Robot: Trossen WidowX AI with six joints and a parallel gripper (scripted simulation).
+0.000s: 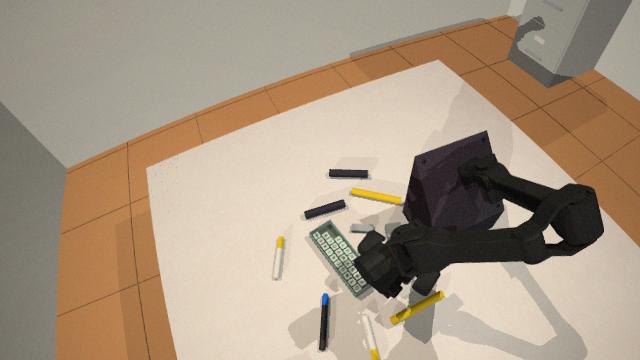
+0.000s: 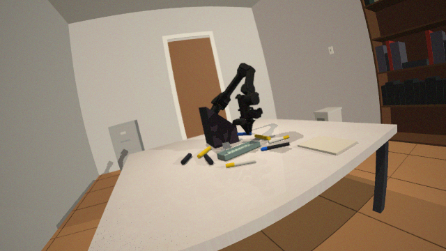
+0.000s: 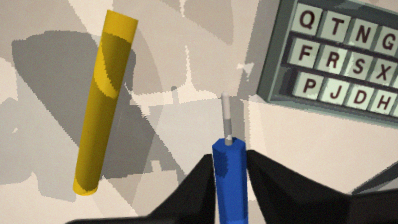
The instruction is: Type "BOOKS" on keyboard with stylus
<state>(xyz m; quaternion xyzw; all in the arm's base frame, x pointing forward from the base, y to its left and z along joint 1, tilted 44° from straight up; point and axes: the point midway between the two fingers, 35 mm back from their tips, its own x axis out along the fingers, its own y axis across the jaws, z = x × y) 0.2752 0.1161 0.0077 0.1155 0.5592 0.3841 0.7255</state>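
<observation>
Right now my gripper tip is 120 mm to the left of the grey block, 80 mm past it and 40 mm above it. Round my gripper tip: blue stylus (right at my gripper tip); then notepad (410 mm ahead, 150 mm to the left, 50 mm below); then yellow cylinder (240 mm to the right, 90 mm behind, 40 mm below).
</observation>
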